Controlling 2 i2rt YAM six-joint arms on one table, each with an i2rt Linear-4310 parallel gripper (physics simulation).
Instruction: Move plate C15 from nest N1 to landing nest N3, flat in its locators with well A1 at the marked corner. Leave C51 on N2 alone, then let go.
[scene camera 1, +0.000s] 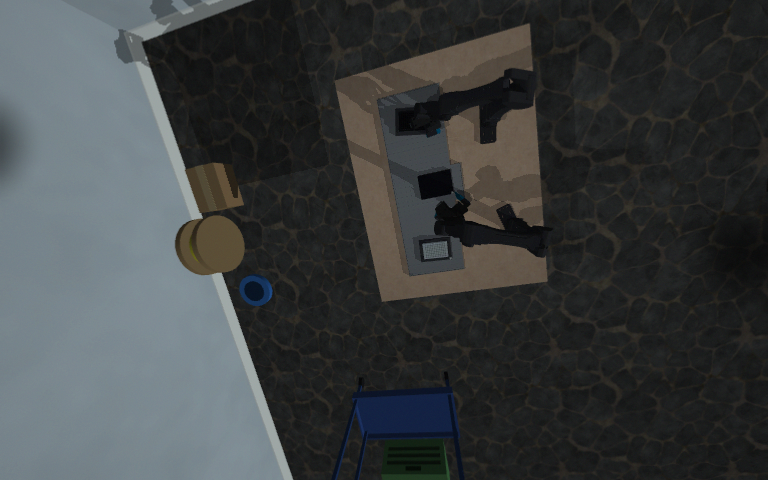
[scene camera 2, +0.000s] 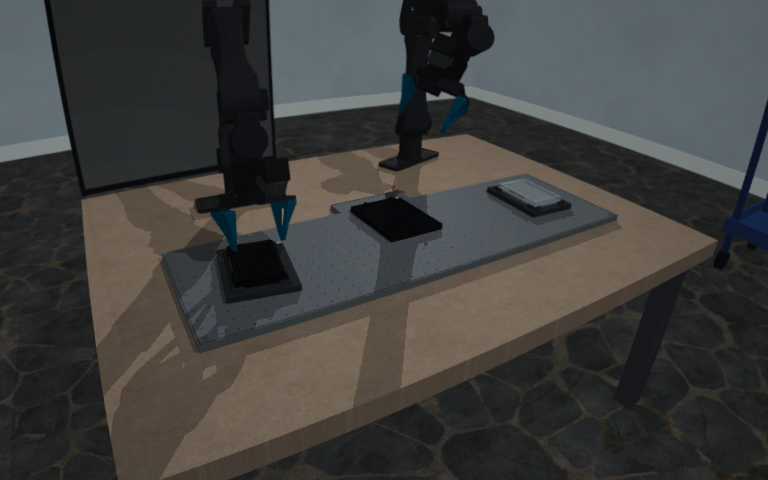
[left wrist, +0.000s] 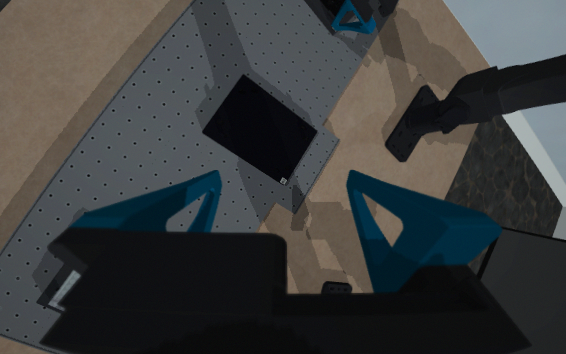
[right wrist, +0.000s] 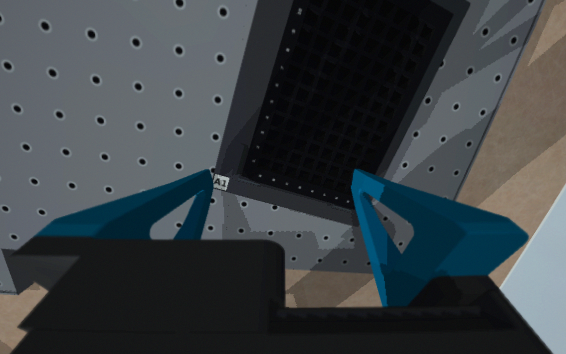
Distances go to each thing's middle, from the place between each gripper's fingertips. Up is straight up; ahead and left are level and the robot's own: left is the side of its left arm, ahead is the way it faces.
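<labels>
Black gridded tray (scene camera 2: 258, 263), 400 mm to the right of my left hand, 40 mm ahead, 170 mm below. Pale gridded tray (scene camera 2: 523, 190), 260 mm to the left of my left hand, 110 mm ahead, 170 mm below.
Pale gridded tray, 620 mm to the left of my right hand, 110 mm ahead. Black gridded tray: my right hand 30 mm to the left of it, 50 mm short of it.
</labels>
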